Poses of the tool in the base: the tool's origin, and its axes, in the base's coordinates. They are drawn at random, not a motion.
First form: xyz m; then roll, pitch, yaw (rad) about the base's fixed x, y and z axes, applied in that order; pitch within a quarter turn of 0, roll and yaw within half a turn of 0.
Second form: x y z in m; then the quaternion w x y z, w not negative. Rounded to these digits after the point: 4 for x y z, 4 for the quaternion.
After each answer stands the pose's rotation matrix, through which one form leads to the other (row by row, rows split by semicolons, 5 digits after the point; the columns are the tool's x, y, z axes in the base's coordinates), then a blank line. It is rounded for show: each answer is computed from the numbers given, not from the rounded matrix.
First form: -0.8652 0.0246 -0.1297 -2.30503 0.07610 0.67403
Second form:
-0.8652 0.0246 -0.1297 0.3716 -0.8669 -0.2874 0.1670
0.77905 0.37409 -0.50313; 0.62233 -0.55872 0.54821; -0.07603 -0.74020 -0.66808

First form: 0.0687 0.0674 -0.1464 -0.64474 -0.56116 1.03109
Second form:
0.0687 0.0674 -0.1464 0.8362 -0.1354 -0.3786 0.3730
0.43507 -0.52129 -0.73414; 0.72630 0.68509 -0.05604; 0.53217 -0.50882 0.67668

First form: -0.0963 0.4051 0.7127 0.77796 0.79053 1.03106
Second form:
-0.0963 0.4051 0.7127 0.8150 0.1289 0.4825 0.2939
0.36152 -0.35474 0.86224; 0.60347 0.79398 0.07364; -0.71073 0.49371 0.50111

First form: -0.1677 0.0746 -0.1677 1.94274 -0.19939 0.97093
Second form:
-0.1677 0.0746 -0.1677 0.4582 0.7528 0.3337 0.3346
0.55335 0.19580 0.80961; 0.80906 -0.35748 -0.46651; 0.19807 0.91317 -0.35623

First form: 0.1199 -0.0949 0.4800 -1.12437 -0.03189 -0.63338
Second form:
0.1199 -0.0949 0.4800 0.8013 -0.5107 0.1532 -0.2715
0.80562 0.27872 0.52277; -0.59157 0.33098 0.73518; 0.03188 -0.90154 0.43153

